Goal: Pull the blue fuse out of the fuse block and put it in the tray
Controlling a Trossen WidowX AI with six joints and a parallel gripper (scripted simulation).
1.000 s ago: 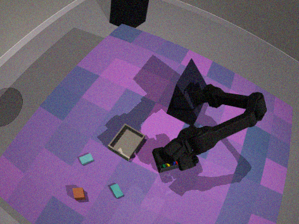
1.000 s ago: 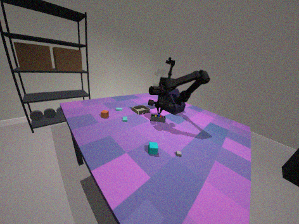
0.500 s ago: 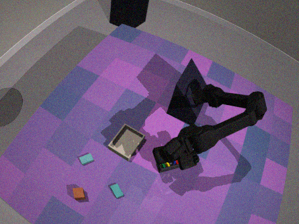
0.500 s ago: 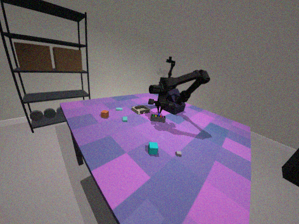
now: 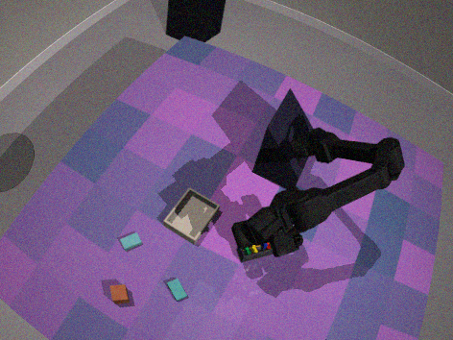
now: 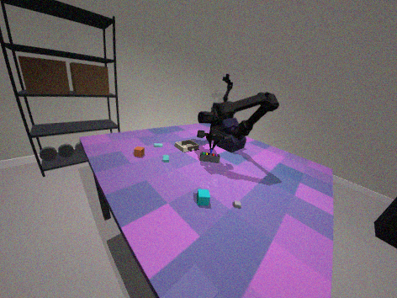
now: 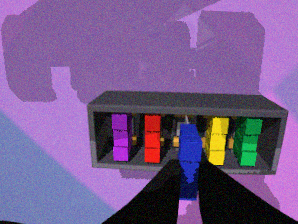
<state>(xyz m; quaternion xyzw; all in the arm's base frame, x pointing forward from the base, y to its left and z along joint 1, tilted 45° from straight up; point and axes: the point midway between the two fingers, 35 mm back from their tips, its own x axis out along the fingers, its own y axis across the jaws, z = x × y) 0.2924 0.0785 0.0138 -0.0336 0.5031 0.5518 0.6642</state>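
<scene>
Right now my gripper tip is 10 mm past the red fuse, 10 mm to the right of it and 50 mm above it. The rest, counted from my gripper tip: purple fuse (30 mm behind, 20 mm to the left, 50 mm below); then blue fuse (10 mm below); then yellow fuse (10 mm ahead, 10 mm to the right, 50 mm below).
</scene>
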